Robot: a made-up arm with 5 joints. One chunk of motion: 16 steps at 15 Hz.
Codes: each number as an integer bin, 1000 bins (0 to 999) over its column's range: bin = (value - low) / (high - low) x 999, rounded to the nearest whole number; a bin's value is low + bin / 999 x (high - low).
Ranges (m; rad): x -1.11..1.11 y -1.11..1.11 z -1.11..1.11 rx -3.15..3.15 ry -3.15..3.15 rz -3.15..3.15
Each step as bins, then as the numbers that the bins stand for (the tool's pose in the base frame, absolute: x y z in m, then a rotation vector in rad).
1 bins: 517 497 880 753 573 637
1 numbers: 0.0389 -0.0056 0.8456 1.5986 0.4635 0.8671
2 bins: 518 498 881 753 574 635
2 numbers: 0.0411 -0.0033 0.8478 1.5986 0.4698 0.8545
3 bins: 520 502 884 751 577 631
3 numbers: 0.0456 0.0056 0.8544 1.5860 0.4887 0.8293
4 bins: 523 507 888 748 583 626
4 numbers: 0.0522 0.0167 0.8633 1.5671 0.5266 0.7977
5 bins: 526 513 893 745 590 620
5 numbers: 0.0589 0.0300 0.8744 1.5482 0.5707 0.7599
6 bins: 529 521 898 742 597 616
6 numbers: 0.0656 0.0478 0.8856 1.5293 0.6149 0.7347
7 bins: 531 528 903 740 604 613
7 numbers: 0.0700 0.0633 0.8967 1.5167 0.6590 0.7158
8 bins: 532 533 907 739 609 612
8 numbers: 0.0722 0.0744 0.9056 1.5104 0.6905 0.7095
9 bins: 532 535 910 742 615 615
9 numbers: 0.0722 0.0789 0.9122 1.5293 0.7284 0.7284
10 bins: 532 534 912 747 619 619
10 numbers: 0.0722 0.0767 0.9167 1.5608 0.7536 0.7536
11 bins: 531 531 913 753 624 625
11 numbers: 0.0700 0.0700 0.9189 1.5986 0.7851 0.7914
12 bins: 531 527 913 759 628 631
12 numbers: 0.0700 0.0611 0.9189 1.6365 0.8104 0.8293
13 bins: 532 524 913 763 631 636
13 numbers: 0.0722 0.0544 0.9189 1.6617 0.8293 0.8608
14 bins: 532 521 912 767 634 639
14 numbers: 0.0722 0.0478 0.9167 1.6869 0.8482 0.8797
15 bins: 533 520 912 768 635 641
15 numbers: 0.0744 0.0456 0.9167 1.6932 0.8545 0.8923
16 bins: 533 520 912 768 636 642
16 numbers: 0.0744 0.0456 0.9167 1.6932 0.8608 0.8986
